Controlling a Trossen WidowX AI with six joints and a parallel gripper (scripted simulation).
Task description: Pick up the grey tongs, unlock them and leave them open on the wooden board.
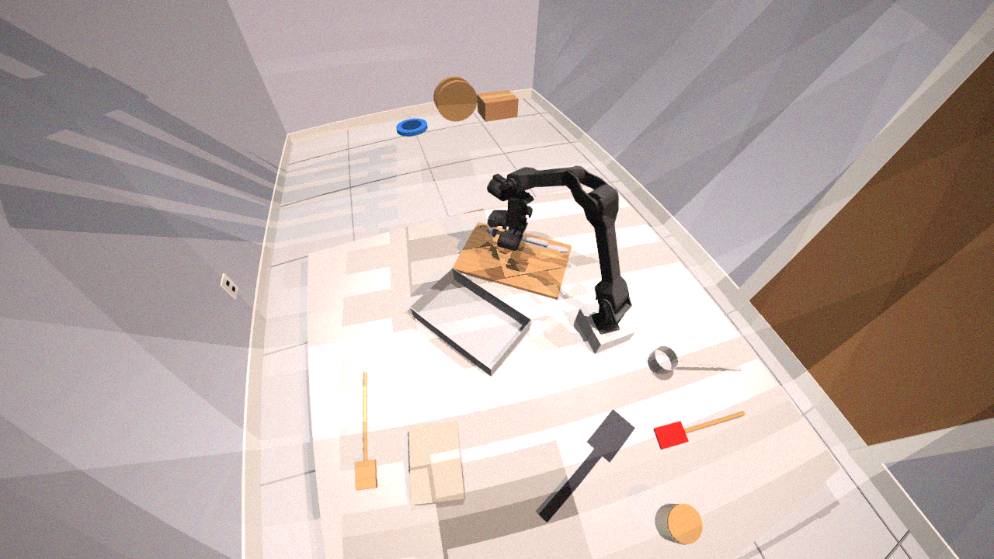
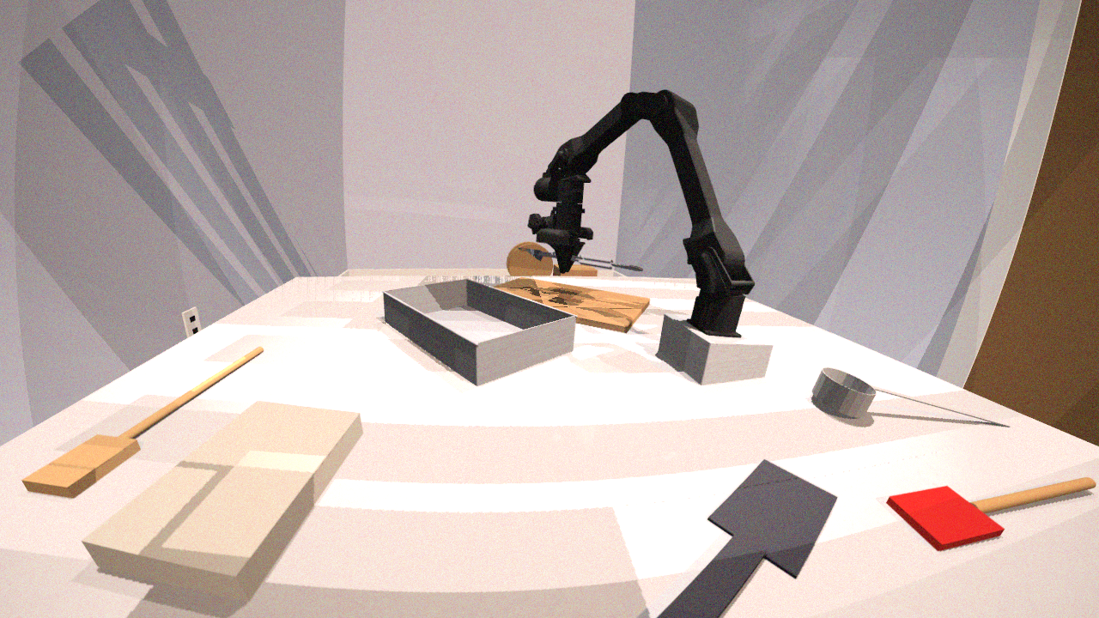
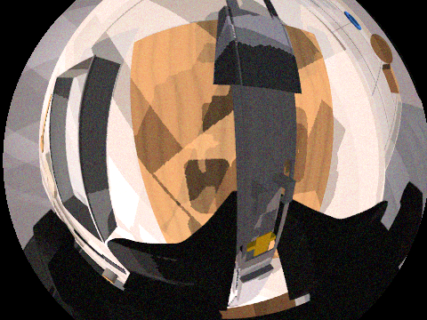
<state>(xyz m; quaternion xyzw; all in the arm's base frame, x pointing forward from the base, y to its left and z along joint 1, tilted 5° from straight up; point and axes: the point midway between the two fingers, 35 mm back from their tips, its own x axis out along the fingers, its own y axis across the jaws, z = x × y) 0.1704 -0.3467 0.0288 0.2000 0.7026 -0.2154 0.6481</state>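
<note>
The wooden board is 6 cm below my gripper tip. Also, from my gripper tip: dark spatula: 67 cm to the left, 7 cm below; grey roasting tin: 20 cm ahead, 21 cm to the left, 4 cm below; pale block: 36 cm ahead, 57 cm to the left, 6 cm below.
</note>
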